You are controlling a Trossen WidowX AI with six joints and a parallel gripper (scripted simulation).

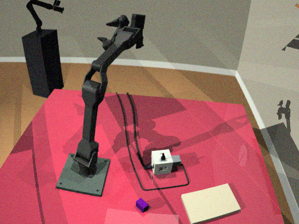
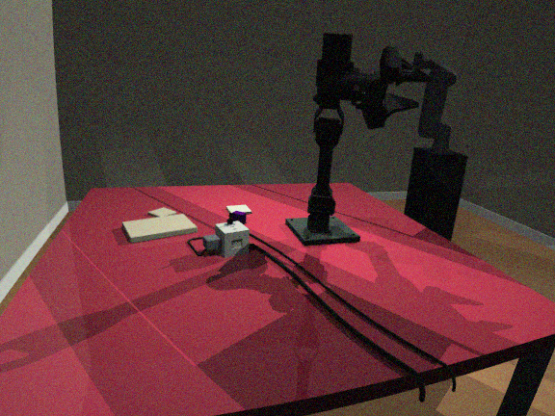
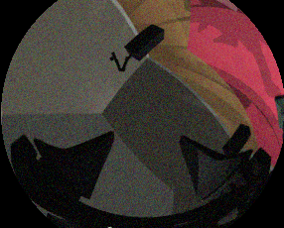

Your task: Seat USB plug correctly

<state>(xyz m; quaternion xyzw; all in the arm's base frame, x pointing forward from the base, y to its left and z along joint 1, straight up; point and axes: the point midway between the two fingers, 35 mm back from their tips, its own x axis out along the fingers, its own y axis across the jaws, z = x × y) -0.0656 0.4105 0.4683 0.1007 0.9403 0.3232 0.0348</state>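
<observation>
My gripper tip is 39 cm short of the dark USB plug, 39 cm above it and 29 cm to the left of it. Also, from my gripper tip: purple block (50 cm to the right, 47 cm below, 37 cm ahead); cream pad (64 cm ahead, 48 cm below, 42 cm to the right).
</observation>
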